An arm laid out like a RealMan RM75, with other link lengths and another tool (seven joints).
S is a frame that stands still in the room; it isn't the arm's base.
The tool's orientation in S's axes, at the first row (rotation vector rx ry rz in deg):
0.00 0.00 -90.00
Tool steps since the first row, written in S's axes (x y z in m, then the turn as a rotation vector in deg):
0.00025 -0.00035 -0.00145 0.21 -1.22 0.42
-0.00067 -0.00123 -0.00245 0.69 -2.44 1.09
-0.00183 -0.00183 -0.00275 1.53 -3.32 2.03
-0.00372 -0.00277 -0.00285 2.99 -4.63 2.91
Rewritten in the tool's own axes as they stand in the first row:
0.00035 0.00025 -0.00145 1.22 0.21 0.42
0.00123 -0.00067 -0.00245 2.44 0.69 1.09
0.00183 -0.00183 -0.00275 3.32 1.53 2.03
0.00277 -0.00372 -0.00285 4.63 2.99 2.91

